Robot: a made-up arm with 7 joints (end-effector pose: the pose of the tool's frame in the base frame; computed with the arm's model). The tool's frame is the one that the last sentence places.
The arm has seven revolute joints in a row. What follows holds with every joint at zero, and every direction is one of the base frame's. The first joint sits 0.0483 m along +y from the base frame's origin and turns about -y. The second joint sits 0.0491 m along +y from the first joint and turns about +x. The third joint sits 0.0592 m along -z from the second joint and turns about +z. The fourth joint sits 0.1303 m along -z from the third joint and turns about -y. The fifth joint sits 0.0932 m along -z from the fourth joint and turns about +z. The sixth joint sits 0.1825 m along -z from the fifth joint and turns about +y. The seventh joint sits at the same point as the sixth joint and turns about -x. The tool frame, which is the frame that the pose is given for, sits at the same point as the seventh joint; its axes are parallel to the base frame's.
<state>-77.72 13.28 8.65 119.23 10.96 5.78 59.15</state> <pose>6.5 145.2 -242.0 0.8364 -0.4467 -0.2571 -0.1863</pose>
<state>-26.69 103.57 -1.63 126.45 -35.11 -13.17 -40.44</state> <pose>198.0 123.9 -99.7 0.0329 0.2321 -0.6871 -0.6877</pose>
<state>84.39 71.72 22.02 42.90 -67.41 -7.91 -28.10</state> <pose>72.7 491.2 167.7 0.1639 0.8999 -0.3592 0.1850</pose>
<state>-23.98 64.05 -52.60 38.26 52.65 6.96 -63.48</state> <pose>-27.0 403.1 -315.9 0.6704 0.7223 -0.0019 -0.1699</pose>
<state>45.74 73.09 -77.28 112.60 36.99 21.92 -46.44</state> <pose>226.6 105.1 -142.6 0.6928 0.3260 -0.5756 -0.2870</pose>
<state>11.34 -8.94 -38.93 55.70 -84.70 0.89 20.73</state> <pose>236.3 -97.6 -277.4 0.4187 0.1541 -0.3882 -0.8064</pose>
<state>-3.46 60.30 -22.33 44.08 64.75 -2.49 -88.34</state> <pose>161.7 397.9 -265.6 0.4795 0.7700 -0.1851 0.3781</pose>
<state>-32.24 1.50 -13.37 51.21 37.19 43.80 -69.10</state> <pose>-17.0 57.2 -418.9 0.8815 0.3759 0.2859 0.0006</pose>
